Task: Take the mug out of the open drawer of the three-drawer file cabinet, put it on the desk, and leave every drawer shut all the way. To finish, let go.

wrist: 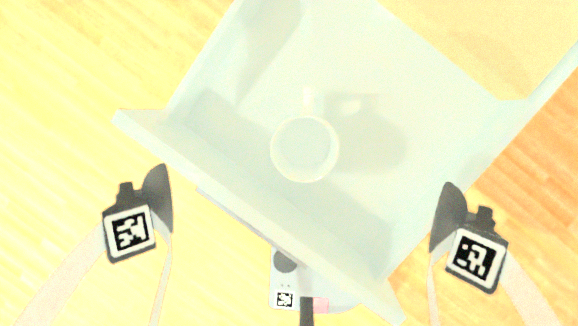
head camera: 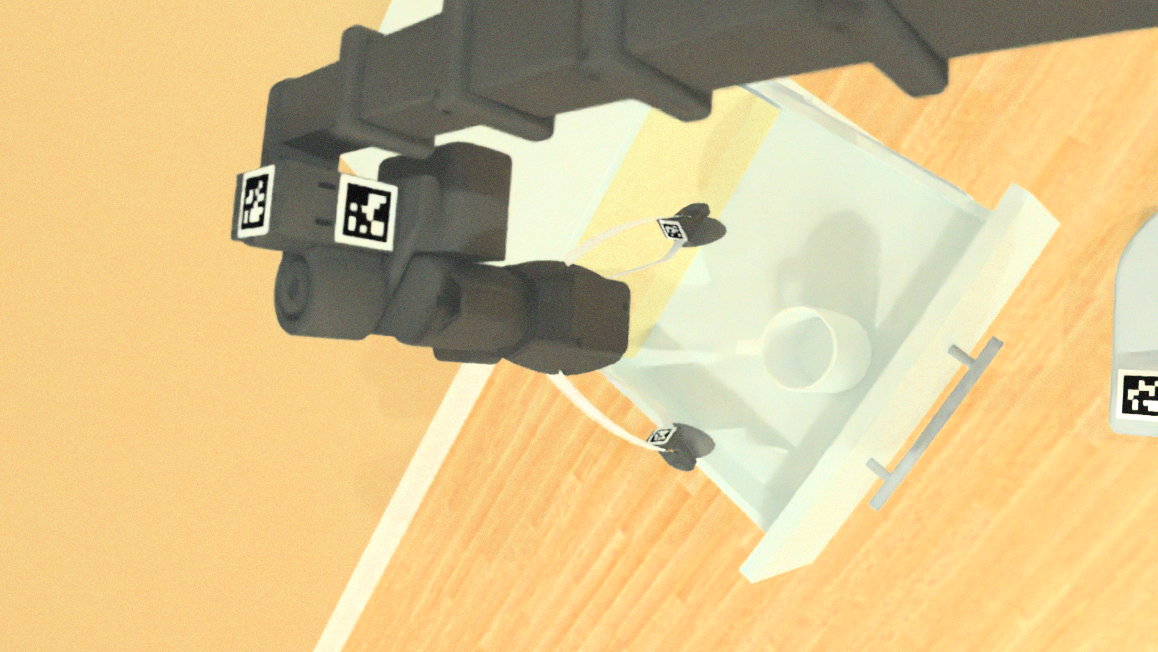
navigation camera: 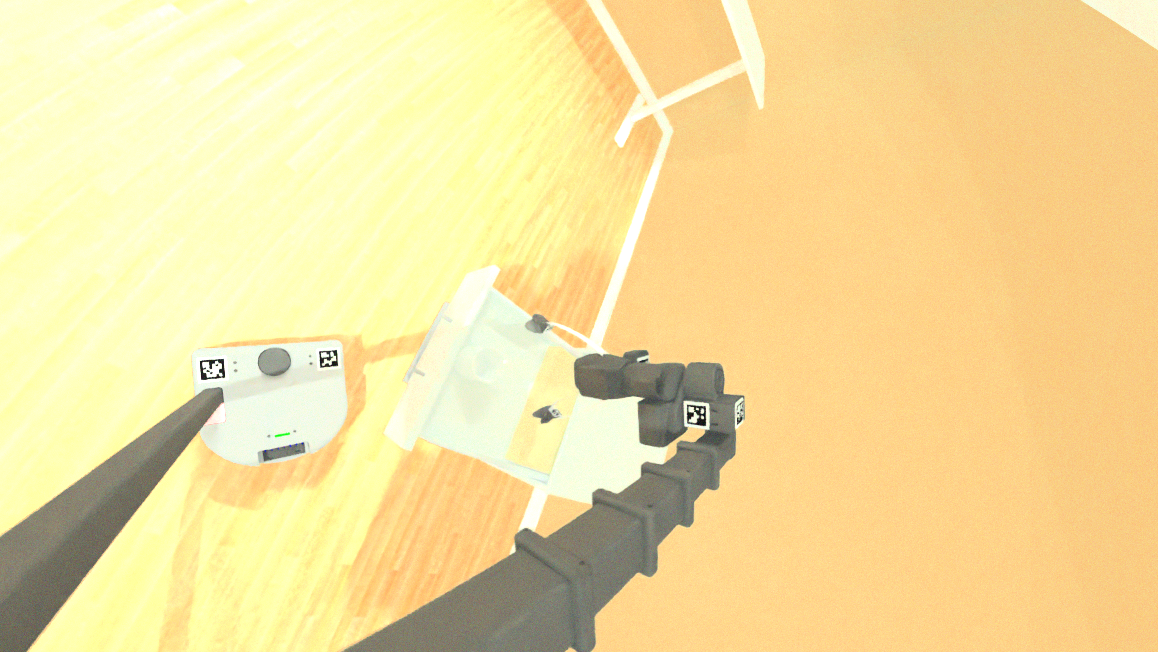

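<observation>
The white mug (head camera: 816,349) (navigation camera: 482,366) (wrist: 305,148) stands upright inside the open drawer (head camera: 907,388) (navigation camera: 444,356) (wrist: 260,212), near its front panel, with its handle towards the cabinet. The cabinet's pale top (head camera: 567,190) (navigation camera: 607,463) is partly covered by the arm and wrist. My gripper (head camera: 691,336) (navigation camera: 541,368) (wrist: 301,196) is open, its fingers wide apart and empty. It hangs above the drawer, on the cabinet side of the mug in the head view. Its height over the drawer is hard to tell. The other two drawers are hidden from above. No desk top shows clearly.
The drawer's bar handle (head camera: 935,425) (navigation camera: 425,344) sticks out from its front. My robot base (head camera: 1140,323) (navigation camera: 275,404) stands on the floor in front of it. My arm (head camera: 526,72) (navigation camera: 559,558) reaches over the cabinet side. An orange wall lies behind; white bars (navigation camera: 696,85) show near it.
</observation>
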